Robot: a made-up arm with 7 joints. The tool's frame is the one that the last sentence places. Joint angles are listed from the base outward.
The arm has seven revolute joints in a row. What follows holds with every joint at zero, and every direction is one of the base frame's. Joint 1 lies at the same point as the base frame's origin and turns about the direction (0.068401, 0.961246, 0.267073). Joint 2 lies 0.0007 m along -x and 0.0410 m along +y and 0.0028 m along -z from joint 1 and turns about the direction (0.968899, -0.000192, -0.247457). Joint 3 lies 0.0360 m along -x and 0.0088 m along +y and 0.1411 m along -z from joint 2 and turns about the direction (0.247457, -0.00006, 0.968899). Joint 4 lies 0.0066 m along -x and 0.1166 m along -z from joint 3 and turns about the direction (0.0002, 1, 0.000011). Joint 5 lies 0.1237 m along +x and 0.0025 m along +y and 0.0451 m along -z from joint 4 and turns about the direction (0.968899, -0.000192, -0.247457). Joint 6 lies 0.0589 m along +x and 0.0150 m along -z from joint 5 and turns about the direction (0.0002, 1, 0.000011). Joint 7 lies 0.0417 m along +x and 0.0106 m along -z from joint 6 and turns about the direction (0.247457, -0.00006, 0.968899). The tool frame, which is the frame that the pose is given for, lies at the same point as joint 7; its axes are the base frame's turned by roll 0.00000, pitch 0.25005 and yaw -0.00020 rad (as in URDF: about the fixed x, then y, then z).
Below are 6 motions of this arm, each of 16 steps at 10 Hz.
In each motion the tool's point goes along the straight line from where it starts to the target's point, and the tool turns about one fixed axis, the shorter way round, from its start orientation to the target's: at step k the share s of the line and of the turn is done. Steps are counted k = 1, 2, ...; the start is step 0. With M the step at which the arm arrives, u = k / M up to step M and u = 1 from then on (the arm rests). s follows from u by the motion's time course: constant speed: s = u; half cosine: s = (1 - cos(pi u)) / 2; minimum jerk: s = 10 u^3 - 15 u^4 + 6 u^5.
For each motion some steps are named. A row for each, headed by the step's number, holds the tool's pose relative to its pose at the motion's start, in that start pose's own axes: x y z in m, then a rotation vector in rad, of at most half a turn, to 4 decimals.
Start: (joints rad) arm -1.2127 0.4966 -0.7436 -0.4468 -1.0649 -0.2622 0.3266
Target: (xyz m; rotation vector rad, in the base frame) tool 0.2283 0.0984 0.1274 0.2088 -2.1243 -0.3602
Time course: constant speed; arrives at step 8
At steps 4, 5, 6, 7, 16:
4: -0.0231 0.0122 0.1091 0.6372 -0.5158 -0.1441
5: -0.0289 0.0152 0.1364 0.7965 -0.6448 -0.1801
6: -0.0347 0.0183 0.1637 0.9558 -0.7737 -0.2162
7: -0.0405 0.0213 0.1909 1.1151 -0.9027 -0.2522
16: -0.0463 0.0244 0.2182 1.2744 -1.0316 -0.2882

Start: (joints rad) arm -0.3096 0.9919 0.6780 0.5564 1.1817 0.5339 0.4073
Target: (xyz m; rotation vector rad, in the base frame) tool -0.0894 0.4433 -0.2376 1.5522 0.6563 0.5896
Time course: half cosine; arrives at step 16
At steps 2, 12, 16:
2: -0.0065 -0.0038 -0.0093 -0.0098 -0.0191 -0.0245
12: -0.1468 -0.0852 -0.2091 -0.2198 -0.4292 -0.5493
16: -0.1720 -0.0999 -0.2450 -0.2575 -0.5028 -0.6436

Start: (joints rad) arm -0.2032 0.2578 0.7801 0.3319 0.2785 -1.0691 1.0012
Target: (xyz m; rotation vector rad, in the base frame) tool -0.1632 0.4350 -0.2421 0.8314 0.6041 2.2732
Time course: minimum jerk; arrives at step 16
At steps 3, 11, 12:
3: 0.0074 0.0166 0.0015 0.0738 0.0258 0.0238
11: 0.1246 0.2792 0.0247 1.2416 0.4343 0.4009
12: 0.1362 0.3052 0.0270 1.3574 0.4748 0.4383

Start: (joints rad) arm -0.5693 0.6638 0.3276 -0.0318 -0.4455 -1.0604 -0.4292
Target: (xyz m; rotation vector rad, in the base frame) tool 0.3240 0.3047 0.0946 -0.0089 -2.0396 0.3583
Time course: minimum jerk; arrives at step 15
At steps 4, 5, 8, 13, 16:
4: 0.0110 0.0167 -0.0070 0.0198 -0.0534 0.0953
5: 0.0190 0.0287 -0.0121 0.0341 -0.0919 0.1642
8: 0.0510 0.0770 -0.0324 0.0913 -0.2462 0.4399
13: 0.0889 0.1343 -0.0565 0.1592 -0.4295 0.7672
16: 0.0906 0.1369 -0.0576 0.1623 -0.4379 0.7822

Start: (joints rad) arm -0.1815 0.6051 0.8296 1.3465 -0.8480 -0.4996 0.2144
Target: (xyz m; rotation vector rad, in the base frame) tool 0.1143 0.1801 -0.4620 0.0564 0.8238 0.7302
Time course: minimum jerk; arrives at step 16
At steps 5, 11, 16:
5: -0.0288 -0.0097 -0.0294 0.1501 0.0413 -0.1322
11: -0.1311 -0.0443 -0.1338 0.6839 0.1879 -0.6021
16: -0.1598 -0.0540 -0.1632 0.8340 0.2292 -0.7343

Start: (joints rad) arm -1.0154 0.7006 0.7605 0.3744 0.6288 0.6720 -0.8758
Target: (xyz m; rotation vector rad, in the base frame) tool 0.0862 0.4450 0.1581 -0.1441 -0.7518 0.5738
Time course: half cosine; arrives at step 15
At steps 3, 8, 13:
3: -0.0235 0.0176 0.0043 -0.0547 -0.0928 0.0420
8: -0.1359 0.1020 0.0248 -0.3165 -0.5364 0.2432
13: -0.2354 0.1767 0.0430 -0.5483 -0.9293 0.4213

